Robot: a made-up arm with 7 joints.
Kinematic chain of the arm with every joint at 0, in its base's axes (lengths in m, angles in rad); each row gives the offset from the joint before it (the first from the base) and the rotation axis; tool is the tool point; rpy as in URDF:
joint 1: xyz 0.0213 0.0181 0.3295 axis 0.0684 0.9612 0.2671
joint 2: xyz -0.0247 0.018 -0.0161 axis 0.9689 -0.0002 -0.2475
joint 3: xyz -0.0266 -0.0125 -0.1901 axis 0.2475 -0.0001 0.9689
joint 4: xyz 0.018 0.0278 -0.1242 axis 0.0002 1 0
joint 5: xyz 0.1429 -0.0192 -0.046 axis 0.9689 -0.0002 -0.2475
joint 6: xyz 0.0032 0.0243 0.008 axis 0.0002 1 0
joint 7: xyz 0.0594 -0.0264 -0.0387 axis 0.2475 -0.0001 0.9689
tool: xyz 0.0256 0.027 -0.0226 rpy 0 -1.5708 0
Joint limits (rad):
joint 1: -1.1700..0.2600
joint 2: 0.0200..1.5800
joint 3: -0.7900..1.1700
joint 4: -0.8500..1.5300
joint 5: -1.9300..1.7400
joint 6: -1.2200..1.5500
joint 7: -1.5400..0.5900
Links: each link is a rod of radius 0.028 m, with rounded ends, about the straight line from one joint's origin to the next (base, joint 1, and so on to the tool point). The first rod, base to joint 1, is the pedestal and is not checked.
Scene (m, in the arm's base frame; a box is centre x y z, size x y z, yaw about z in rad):
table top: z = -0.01
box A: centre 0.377 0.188 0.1 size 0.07 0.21 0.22 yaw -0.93
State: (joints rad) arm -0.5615 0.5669 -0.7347 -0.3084 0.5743 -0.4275 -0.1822
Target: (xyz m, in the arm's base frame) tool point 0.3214 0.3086 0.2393
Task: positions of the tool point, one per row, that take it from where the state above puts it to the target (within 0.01 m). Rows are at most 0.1 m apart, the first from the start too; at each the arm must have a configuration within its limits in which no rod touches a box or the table.
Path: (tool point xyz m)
1: 0.2689 -0.0142 0.0854
2: 0.2124 0.0325 0.0816
3: 0.1511 0.0756 0.0923
4: 0.1755 0.1371 0.1019
5: 0.1865 0.2035 0.1230
6: 0.1813 0.2702 0.1538
7: 0.1584 0.3324 0.1908
8: 0.1179 0.3851 0.2289
9: 0.1789 0.3644 0.2380
10: 0.2319 0.3442 0.2449
11: 0.2793 0.3256 0.2461
12: 0.3214 0.3086 0.2393

